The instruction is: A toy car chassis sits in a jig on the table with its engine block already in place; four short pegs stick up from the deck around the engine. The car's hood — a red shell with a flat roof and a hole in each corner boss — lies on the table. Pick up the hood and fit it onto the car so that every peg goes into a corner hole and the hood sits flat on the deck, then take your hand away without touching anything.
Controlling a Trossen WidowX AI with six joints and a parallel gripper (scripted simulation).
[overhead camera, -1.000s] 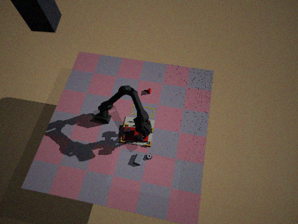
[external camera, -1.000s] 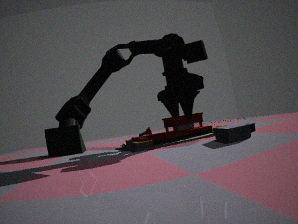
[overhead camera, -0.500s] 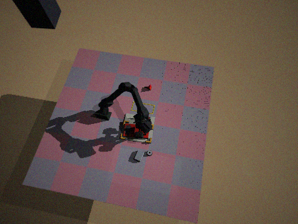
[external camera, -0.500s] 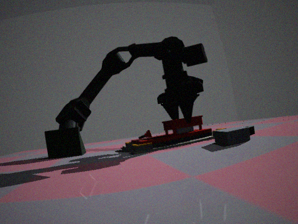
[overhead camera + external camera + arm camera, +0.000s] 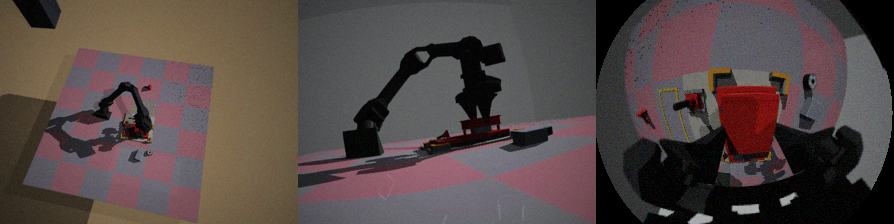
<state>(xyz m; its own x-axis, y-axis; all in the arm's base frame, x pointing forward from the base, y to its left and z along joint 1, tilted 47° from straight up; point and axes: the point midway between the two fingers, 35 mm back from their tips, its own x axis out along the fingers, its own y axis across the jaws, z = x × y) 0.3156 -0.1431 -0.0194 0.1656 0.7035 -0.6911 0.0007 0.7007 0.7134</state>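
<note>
My gripper tip is 10 mm below the red hood. Also, from my gripper tip: grey engine block: 30 mm below, 10 mm to the left.
</note>
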